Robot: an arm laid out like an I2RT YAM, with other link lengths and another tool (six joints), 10 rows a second.
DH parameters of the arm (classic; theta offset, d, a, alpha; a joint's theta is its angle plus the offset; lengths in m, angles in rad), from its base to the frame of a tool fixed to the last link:
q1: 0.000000 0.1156 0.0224 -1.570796
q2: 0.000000 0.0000 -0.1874 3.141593
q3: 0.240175 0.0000 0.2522 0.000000
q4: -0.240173 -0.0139 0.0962 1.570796
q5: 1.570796 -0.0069 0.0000 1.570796
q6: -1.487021 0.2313 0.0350 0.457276
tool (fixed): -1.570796 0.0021 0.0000 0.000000
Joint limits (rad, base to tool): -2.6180..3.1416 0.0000..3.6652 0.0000..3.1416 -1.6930..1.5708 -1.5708..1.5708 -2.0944..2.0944
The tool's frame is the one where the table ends.
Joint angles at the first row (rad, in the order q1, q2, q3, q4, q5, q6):
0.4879, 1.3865, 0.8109, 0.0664, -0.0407, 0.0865
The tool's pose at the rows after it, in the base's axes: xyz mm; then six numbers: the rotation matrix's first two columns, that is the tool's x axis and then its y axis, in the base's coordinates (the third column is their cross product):
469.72 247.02 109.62 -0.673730 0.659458 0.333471 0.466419 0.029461 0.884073
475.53 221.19 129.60 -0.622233 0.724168 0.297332 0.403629 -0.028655 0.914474
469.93 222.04 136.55 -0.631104 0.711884 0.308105 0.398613 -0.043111 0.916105
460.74 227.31 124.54 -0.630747 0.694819 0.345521 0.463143 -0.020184 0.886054
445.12 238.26 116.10 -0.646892 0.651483 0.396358 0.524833 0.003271 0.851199
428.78 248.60 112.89 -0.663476 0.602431 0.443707 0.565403 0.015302 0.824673
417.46 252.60 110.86 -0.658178 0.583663 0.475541 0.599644 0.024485 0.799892
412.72 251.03 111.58 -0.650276 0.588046 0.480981 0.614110 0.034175 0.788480
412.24 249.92 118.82 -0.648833 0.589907 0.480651 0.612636 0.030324 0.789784
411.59 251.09 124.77 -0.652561 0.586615 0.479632 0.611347 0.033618 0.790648
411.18 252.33 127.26 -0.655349 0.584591 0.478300 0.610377 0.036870 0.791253
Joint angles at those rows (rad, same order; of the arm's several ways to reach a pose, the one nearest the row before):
0.4873, 1.3322, 0.7690, 0.1060, 0.0418, 0.1100
0.4863, 1.2719, 0.7137, 0.1667, 0.1462, 0.1342
0.4873, 1.2275, 0.6928, 0.1562, 0.1324, 0.1449
0.4881, 1.2070, 0.7192, 0.0414, 0.0939, 0.1545
0.4880, 1.1710, 0.7361, -0.0700, 0.0195, 0.1619
0.4878, 1.1272, 0.7329, -0.1424, -0.0542, 0.1708
0.4923, 1.1008, 0.7480, -0.2182, -0.0843, 0.1822
0.4948, 1.0855, 0.7662, -0.2730, -0.0828, 0.1818
0.4951, 1.0742, 0.7845, -0.2998, -0.0795, 0.1847
0.4963, 1.0722, 0.8056, -0.3219, -0.0823, 0.1818
0.4985, 1.0734, 0.8159, -0.3307, -0.0829, 0.1796

